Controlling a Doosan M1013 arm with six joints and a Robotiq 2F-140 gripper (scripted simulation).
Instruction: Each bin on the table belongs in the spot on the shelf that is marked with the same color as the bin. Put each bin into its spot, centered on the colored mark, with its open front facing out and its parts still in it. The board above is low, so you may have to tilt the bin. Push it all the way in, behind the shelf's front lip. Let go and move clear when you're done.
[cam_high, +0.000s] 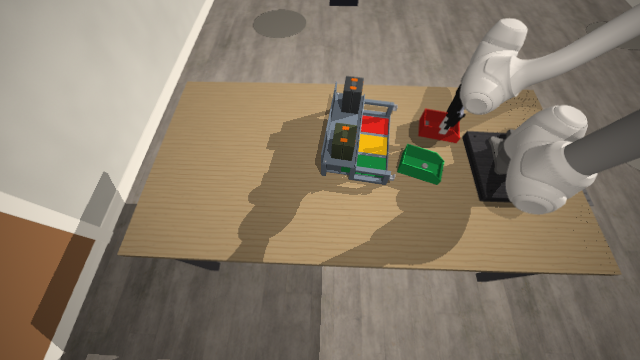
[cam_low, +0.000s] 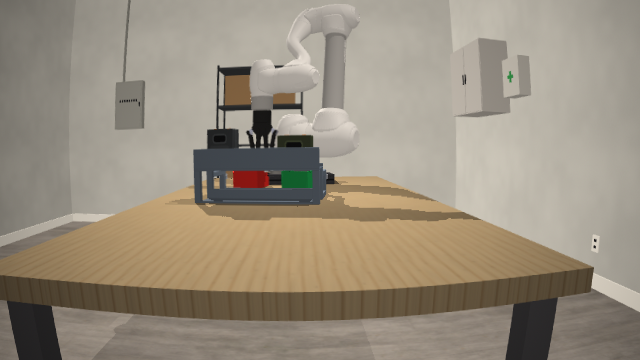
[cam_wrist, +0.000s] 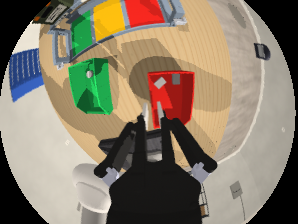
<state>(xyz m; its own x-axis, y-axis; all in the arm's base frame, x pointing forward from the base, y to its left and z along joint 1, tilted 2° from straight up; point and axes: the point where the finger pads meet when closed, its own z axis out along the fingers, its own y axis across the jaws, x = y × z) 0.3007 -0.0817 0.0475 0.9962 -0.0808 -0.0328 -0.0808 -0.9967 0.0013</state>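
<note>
Now: the red bin 10 mm behind my hand, 50 mm to the right of it and 60 mm below it. Round my hand: green bin: 80 mm ahead, 170 mm to the left, 60 mm below.
</note>
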